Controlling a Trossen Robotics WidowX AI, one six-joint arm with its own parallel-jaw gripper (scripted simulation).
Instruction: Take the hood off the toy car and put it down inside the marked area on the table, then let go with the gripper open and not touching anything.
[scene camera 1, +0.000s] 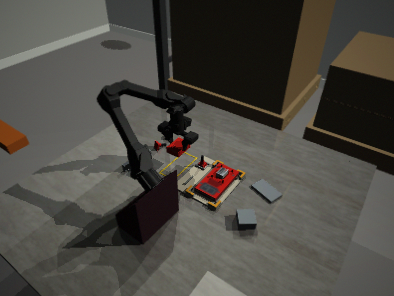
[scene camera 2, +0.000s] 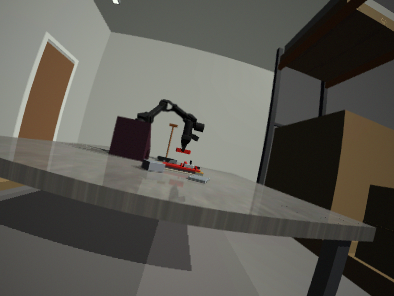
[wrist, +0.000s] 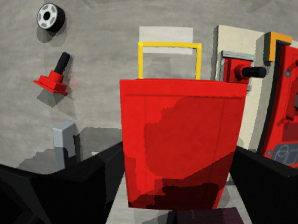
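A red hood (wrist: 179, 136) is carried by my gripper (wrist: 177, 149).
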